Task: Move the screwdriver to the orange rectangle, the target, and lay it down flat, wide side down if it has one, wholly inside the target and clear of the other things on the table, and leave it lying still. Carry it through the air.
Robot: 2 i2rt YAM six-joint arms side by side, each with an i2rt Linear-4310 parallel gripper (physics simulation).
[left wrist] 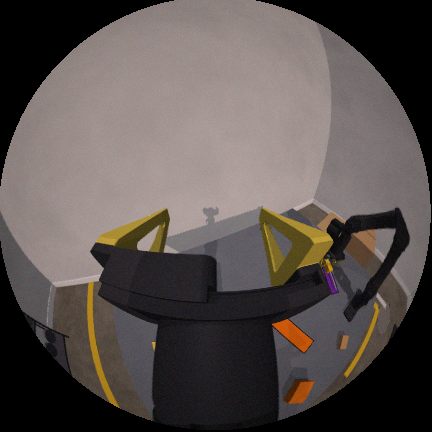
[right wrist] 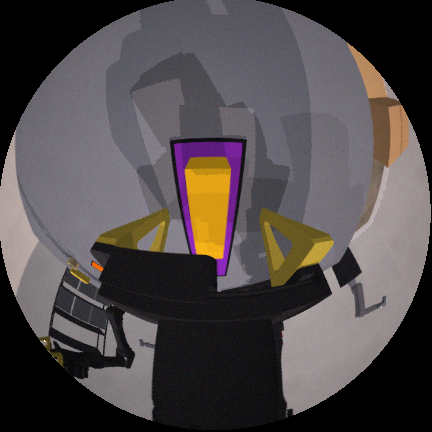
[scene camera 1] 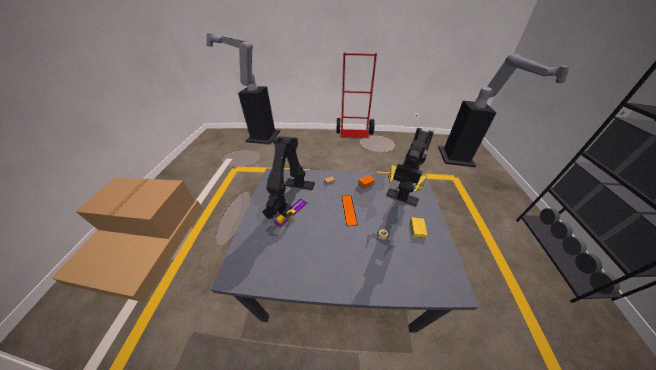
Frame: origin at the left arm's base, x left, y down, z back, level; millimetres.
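Seen in the pictures: left gripper, fingertip midpoint: (left wrist: 213,212) (scene camera 1: 402,187); right gripper, fingertip midpoint: (left wrist: 325,265) (right wrist: 214,212) (scene camera 1: 285,216); left arm's base at its link origin: (scene camera 1: 402,197); right arm's base at its link origin: (left wrist: 354,304) (right wrist: 258,285) (scene camera 1: 299,184).
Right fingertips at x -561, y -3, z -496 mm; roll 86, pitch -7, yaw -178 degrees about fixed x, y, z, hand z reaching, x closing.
Offsets run from my right fingertips to a thing's middle. "pt": to the spot under its first point.
The screwdriver's yellow-orange handle {pt dx +11, dy -22, dz -41 mm} (scene camera 1: 281,219) (right wrist: 209,200) lies flat on a purple rectangle (scene camera 1: 300,204) (left wrist: 332,286) (right wrist: 182,150) at the left of the table in scene camera 1. Its shaft is largely hidden in the right wrist view. My right gripper (scene camera 1: 285,215) (right wrist: 214,212) is open, pointing down low over the handle, with one finger on each side of it and apart from it. The orange target rectangle {pt dx +312, dy +3, dz +222 mm} (scene camera 1: 349,211) (left wrist: 293,336) lies near the table's middle. My left gripper (scene camera 1: 407,176) (left wrist: 213,212) is open and empty, raised at the table's right rear, away from the screwdriver.
An orange block {dx +306, dy -17, dz +500 mm} (scene camera 1: 366,181) (left wrist: 300,391) and a small tan block {dx +74, dy -7, dz +400 mm} (scene camera 1: 329,180) (left wrist: 344,342) stand behind the target. A beige ring-shaped thing {dx +543, dy -9, dz +158 mm} (scene camera 1: 383,234) and a yellow block {dx +704, dy -12, dz +294 mm} (scene camera 1: 419,227) are to its right. Cardboard boxes (scene camera 1: 135,205) stand left of the table.
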